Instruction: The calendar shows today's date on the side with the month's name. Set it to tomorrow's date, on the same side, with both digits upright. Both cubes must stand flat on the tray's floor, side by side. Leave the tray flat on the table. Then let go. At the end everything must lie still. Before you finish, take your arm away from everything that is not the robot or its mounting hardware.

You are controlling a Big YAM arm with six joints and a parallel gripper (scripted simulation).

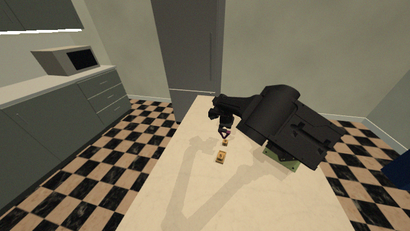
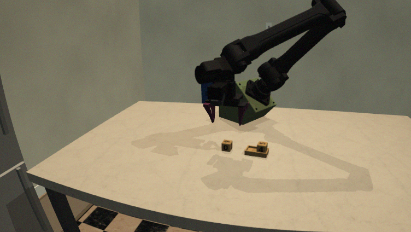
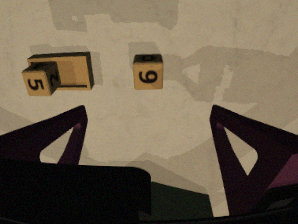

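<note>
The cube is 9 cm below my hand. From my hand the other things lie so: wooden tray 1 cm ahead, 11 cm to the left, 10 cm below.
</note>
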